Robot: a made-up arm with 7 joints. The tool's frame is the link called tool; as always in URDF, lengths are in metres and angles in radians.
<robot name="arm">
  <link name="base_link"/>
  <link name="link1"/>
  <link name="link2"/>
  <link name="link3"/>
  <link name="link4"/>
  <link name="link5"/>
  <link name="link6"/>
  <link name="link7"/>
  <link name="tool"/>
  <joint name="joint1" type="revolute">
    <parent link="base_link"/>
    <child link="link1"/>
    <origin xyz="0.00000 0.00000 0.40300" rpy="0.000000 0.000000 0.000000"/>
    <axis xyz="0 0 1"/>
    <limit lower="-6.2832" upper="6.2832"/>
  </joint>
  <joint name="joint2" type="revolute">
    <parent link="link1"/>
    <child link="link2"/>
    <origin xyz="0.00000 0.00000 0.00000" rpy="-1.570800 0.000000 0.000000"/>
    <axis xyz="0 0 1"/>
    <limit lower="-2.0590" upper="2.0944"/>
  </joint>
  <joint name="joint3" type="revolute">
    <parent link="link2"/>
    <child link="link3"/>
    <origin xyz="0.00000 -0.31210 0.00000" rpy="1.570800 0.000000 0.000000"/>
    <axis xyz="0 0 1"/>
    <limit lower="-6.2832" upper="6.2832"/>
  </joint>
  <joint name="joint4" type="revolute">
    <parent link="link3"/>
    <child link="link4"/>
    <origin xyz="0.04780 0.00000 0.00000" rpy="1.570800 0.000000 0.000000"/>
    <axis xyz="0 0 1"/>
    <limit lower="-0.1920" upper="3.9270"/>
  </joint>
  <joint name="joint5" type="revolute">
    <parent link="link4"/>
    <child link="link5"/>
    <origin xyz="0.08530 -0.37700 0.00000" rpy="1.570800 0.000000 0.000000"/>
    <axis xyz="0 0 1"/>
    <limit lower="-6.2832" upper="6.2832"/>
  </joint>
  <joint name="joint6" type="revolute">
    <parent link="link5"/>
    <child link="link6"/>
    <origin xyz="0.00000 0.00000 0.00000" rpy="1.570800 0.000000 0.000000"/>
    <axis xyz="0 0 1"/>
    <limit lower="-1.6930" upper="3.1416"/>
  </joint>
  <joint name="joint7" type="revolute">
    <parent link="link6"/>
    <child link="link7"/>
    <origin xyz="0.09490 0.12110 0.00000" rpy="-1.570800 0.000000 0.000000"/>
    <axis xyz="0 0 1"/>
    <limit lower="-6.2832" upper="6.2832"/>
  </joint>
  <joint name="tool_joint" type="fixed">
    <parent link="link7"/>
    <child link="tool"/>
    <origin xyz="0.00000 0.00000 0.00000" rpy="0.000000 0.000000 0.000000"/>
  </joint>
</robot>
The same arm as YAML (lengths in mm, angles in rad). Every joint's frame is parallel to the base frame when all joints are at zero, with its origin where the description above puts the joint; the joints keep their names.
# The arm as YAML. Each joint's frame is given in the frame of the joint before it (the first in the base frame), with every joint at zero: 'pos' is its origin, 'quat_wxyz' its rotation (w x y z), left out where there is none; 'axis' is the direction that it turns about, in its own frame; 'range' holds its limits. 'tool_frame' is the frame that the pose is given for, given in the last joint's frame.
length_unit: mm
angle_unit: rad
joints:
  - joint: joint1
    pos: [0.0, 0.0, 403.0]
    axis: [0.0, 0.0, 1.0]
    range: [-6.2832, 6.2832]
  - joint: joint2
    pos: [0.0, 0.0, 0.0]
    axis: [0.0, 1.0, 0.0]
    range: [-2.059, 2.0944]
  - joint: joint3
    pos: [0.0, 0.0, 312.1]
    axis: [0.0, 0.0, 1.0]
    range: [-6.2832, 6.2832]
  - joint: joint4
    pos: [47.8, 0.0, 0.0]
    axis: [0.0, -1.0, 0.0]
    range: [-0.192, 3.927]
  - joint: joint5
    pos: [85.3, 0.0, -377.0]
    axis: [0.0, 0.0, -1.0]
    range: [-6.2832, 6.2832]
  - joint: joint6
    pos: [0.0, 0.0, 0.0]
    axis: [0.0, 1.0, 0.0]
    range: [-1.693, 3.1416]
  - joint: joint7
    pos: [94.9, 0.0, -121.1]
    axis: [0.0, 0.0, -1.0]
    range: [-6.2832, 6.2832]
tool_frame:
  pos: [0.0, 0.0, 0.0]
  quat_wxyz: [0.000004, -0.999995, 0.0, 0.0]

